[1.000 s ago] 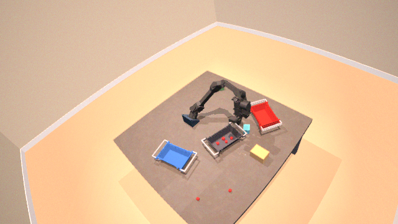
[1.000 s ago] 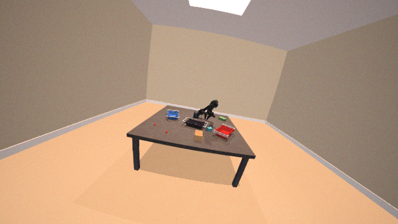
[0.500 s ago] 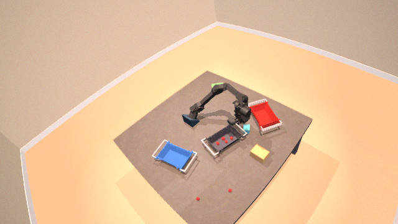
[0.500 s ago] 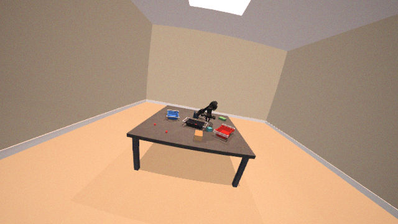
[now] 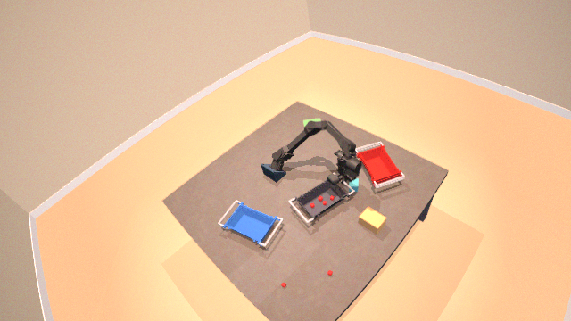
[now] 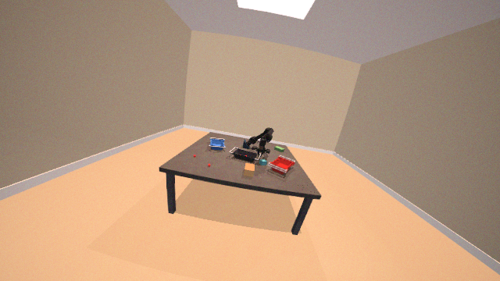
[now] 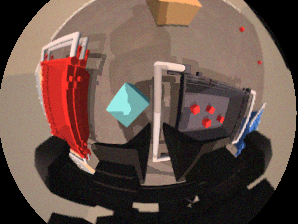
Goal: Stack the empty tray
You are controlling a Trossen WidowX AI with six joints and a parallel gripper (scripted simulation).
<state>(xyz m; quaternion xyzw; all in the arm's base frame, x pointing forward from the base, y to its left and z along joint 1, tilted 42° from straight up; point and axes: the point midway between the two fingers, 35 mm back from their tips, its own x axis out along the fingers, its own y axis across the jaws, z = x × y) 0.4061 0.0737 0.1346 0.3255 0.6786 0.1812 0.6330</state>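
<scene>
Right now my gripper tip is 40 mm short of the cyan block, 40 mm to the right of it and 40 mm above it. From my gripper tip the other things lie so: green block: 520 mm behind, 320 mm to the left, 40 mm below; then yellow block: 260 mm ahead, 100 mm to the right, 30 mm below; then blue tray: 230 mm behind, 510 mm to the right, 10 mm below.
</scene>
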